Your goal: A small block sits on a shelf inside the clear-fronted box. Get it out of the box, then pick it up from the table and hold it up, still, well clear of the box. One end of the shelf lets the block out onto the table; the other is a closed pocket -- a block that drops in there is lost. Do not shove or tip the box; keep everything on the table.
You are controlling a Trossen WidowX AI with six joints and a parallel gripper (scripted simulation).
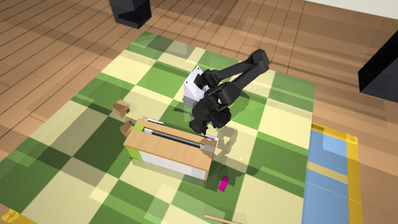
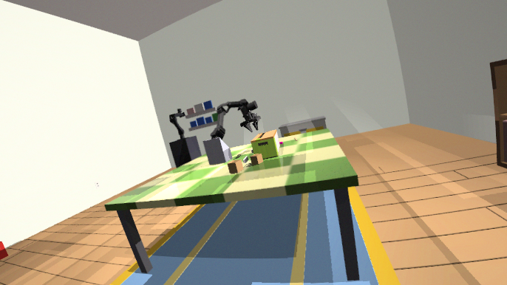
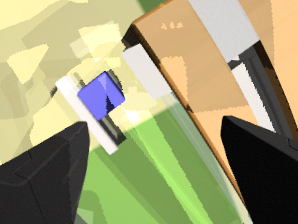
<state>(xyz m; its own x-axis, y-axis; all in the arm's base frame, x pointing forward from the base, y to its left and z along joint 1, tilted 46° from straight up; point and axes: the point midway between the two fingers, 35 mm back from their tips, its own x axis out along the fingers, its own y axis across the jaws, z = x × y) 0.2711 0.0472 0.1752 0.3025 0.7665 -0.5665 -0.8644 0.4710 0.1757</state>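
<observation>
Now: the blue block 3 cm behind my gripper tip, 1 cm to the left of it and 14 cm below it. The rest, counted from my gripper tip: thin tan stick 28 cm ahead, 19 cm to the left, 15 cm below; then box 7 cm ahead, 15 cm to the right, 9 cm below.
</observation>
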